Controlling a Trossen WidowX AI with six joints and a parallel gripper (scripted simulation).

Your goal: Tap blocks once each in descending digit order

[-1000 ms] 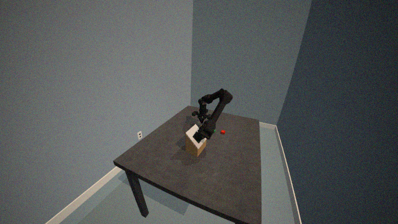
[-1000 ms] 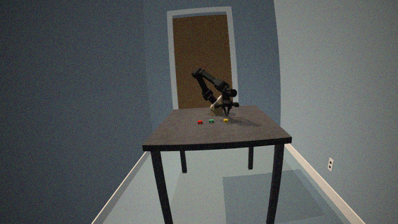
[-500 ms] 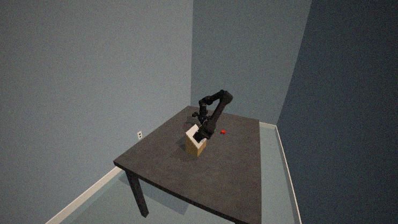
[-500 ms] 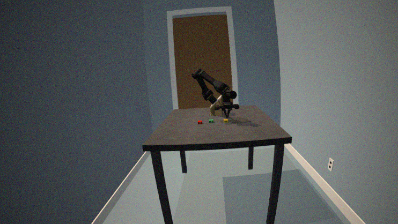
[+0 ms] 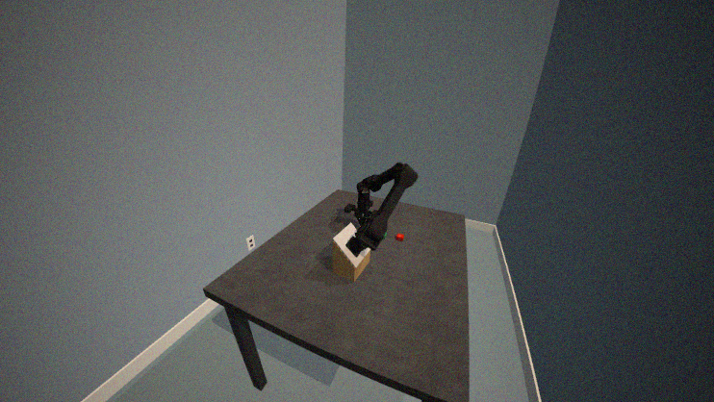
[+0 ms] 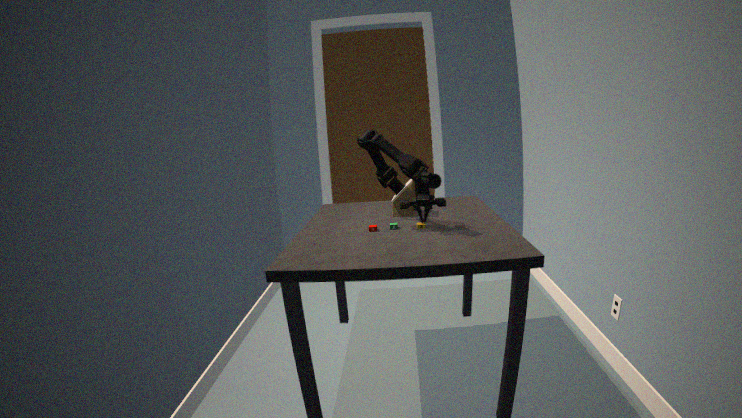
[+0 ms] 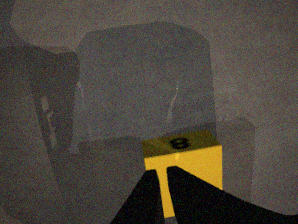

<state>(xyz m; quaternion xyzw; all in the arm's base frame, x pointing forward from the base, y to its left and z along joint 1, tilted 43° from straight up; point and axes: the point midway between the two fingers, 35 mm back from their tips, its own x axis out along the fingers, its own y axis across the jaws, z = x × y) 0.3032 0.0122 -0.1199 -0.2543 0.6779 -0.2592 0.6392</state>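
The yellow block is 1 cm to the right of my gripper tip, 1 cm below it and 1 cm behind it. Round my gripper tip: red block 21 cm to the right, 1 cm below; green block 12 cm to the right, 2 cm behind, 1 cm below.
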